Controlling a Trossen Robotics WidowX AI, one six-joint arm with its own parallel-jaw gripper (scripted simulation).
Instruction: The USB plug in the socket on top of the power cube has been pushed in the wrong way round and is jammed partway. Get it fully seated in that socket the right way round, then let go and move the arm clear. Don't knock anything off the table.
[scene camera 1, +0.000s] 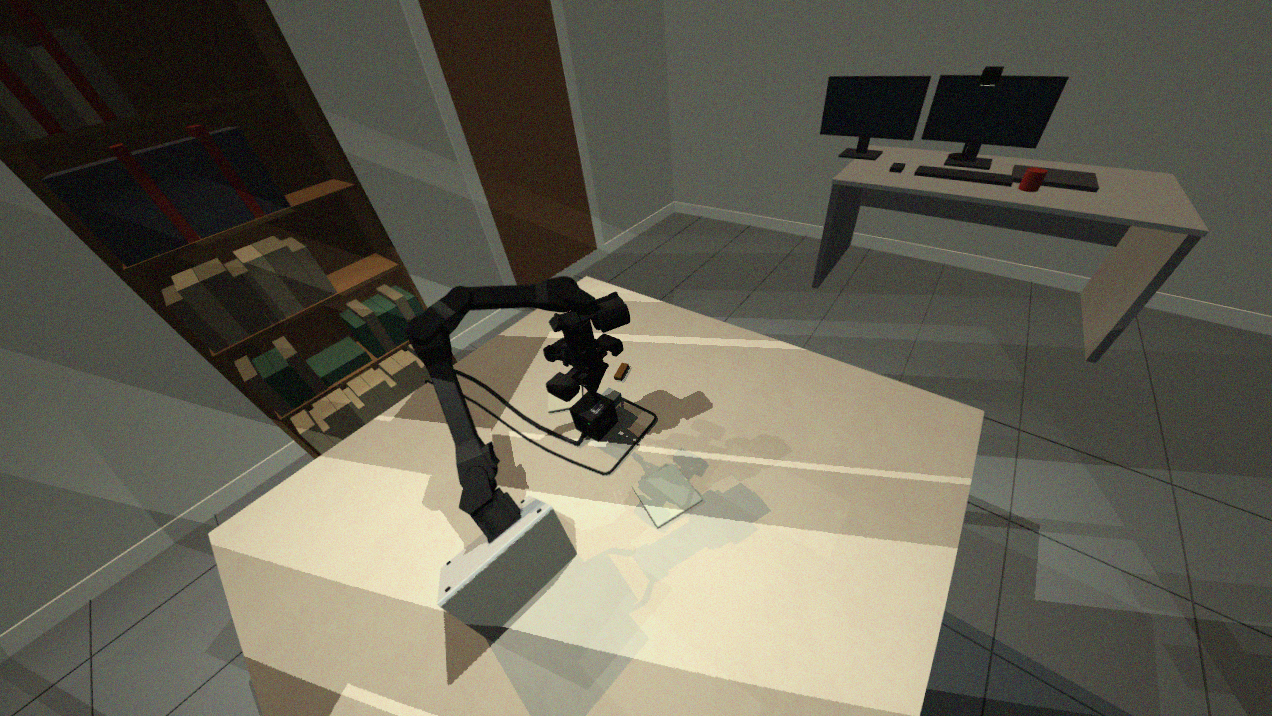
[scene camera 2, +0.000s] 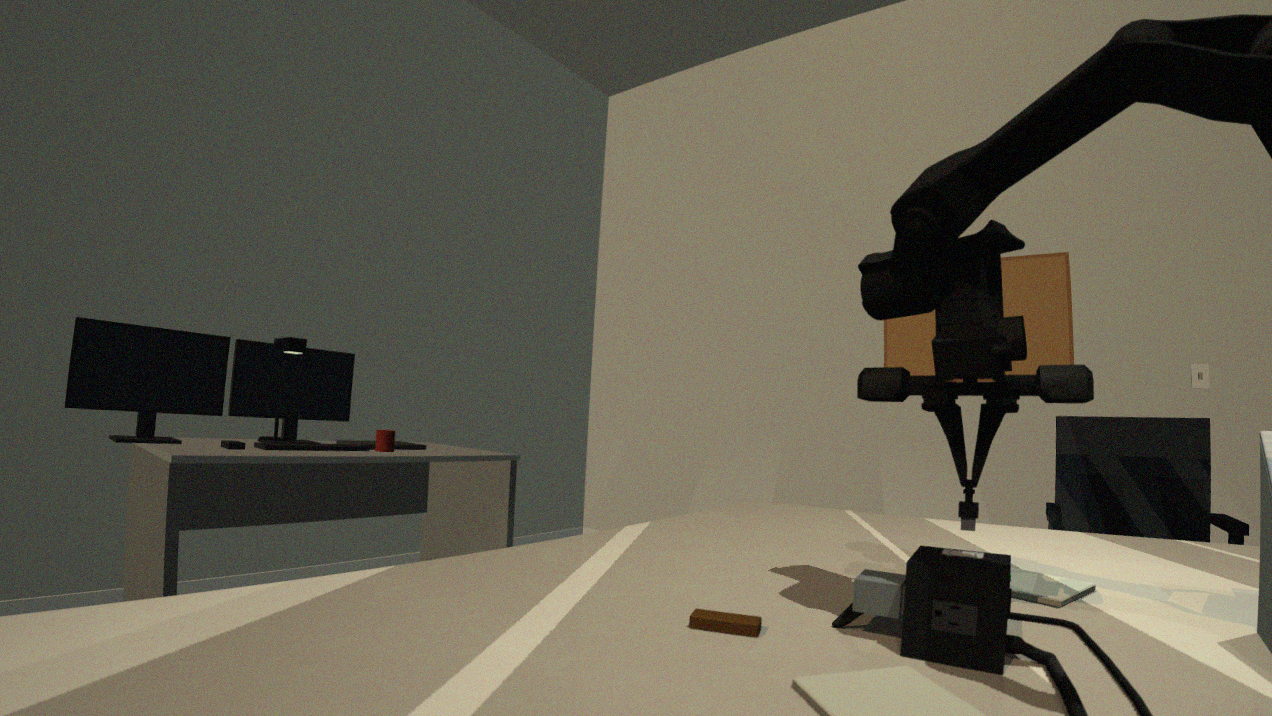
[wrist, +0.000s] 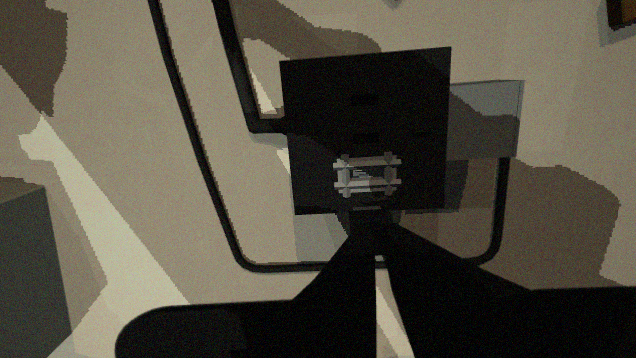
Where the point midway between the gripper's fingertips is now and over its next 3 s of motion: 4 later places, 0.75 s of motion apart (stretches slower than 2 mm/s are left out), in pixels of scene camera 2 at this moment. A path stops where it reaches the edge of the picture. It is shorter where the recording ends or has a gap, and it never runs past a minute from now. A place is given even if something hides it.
The gripper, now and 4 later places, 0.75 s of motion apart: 969, 486; 968, 490; 967, 493; 966, 496; 965, 500
